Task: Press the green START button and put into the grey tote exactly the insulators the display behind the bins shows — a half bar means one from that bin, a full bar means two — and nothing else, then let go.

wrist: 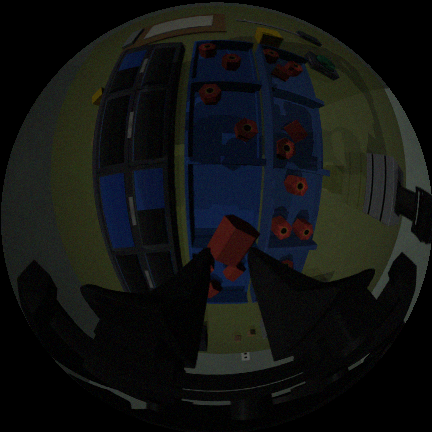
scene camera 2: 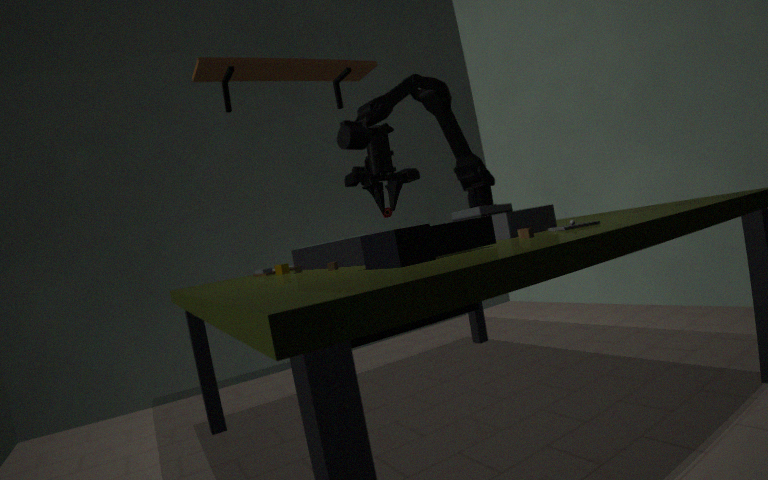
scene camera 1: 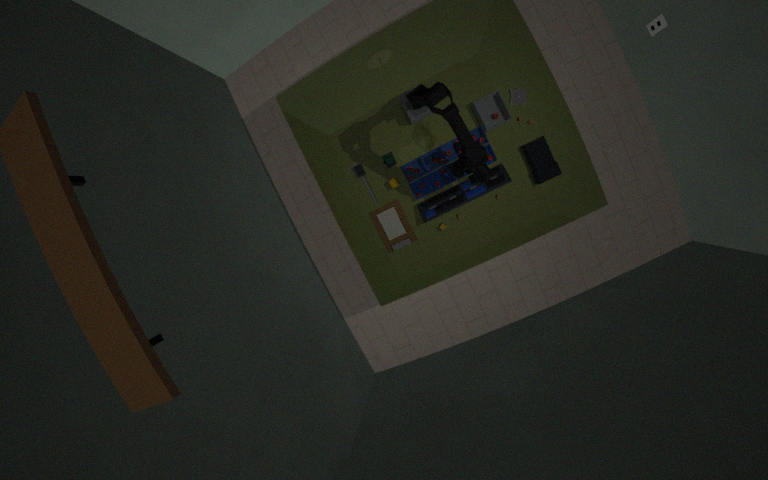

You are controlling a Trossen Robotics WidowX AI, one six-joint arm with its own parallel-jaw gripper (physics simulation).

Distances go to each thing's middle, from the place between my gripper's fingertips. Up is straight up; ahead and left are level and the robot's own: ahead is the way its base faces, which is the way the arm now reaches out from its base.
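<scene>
The display (scene camera 2: 348, 252) has my gripper 12 cm short of it, 4 cm to the left of it and 8 cm above it. There's a dark box (scene camera 2: 397, 248) too, 36 cm to the left of my hand, 7 cm ahead of it and 8 cm below it. And the grey tote (scene camera 2: 542, 218), that's 21 cm behind my hand, 20 cm to the left and 8 cm below.
</scene>
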